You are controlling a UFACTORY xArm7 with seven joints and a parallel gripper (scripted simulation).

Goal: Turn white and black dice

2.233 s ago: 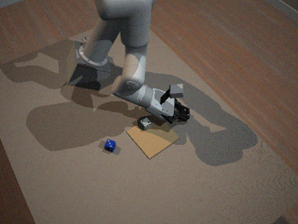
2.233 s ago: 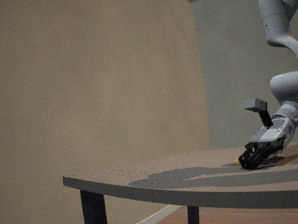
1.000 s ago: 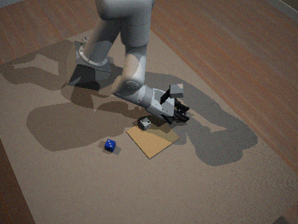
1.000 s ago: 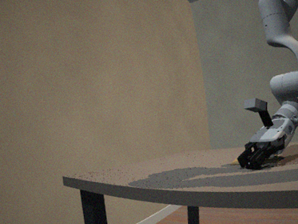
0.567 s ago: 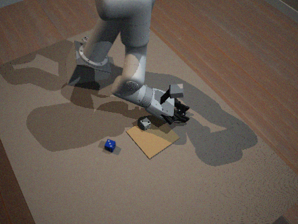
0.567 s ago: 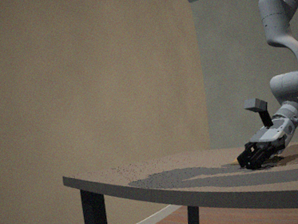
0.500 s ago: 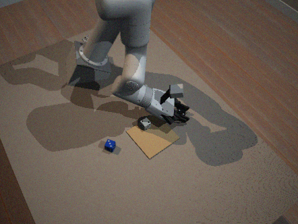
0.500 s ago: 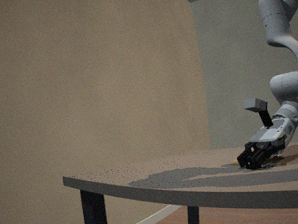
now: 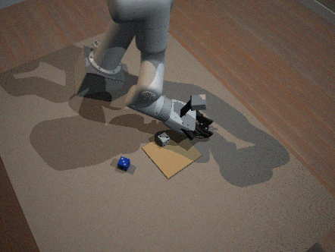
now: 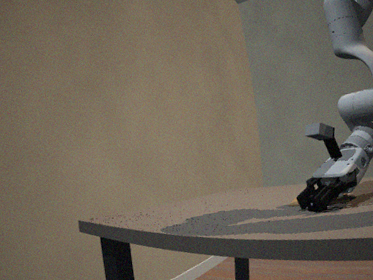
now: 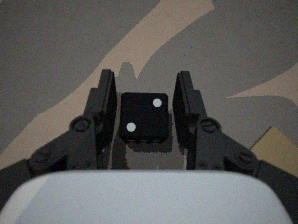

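My hand is 10 mm past the black die and 10 mm above it. Round my hand: blue die (290 mm to the right, 60 mm behind, 10 mm below); then white die (140 mm to the right, 50 mm behind, 10 mm below); then tan mat (140 mm to the right, 20 mm below, 10 mm behind).
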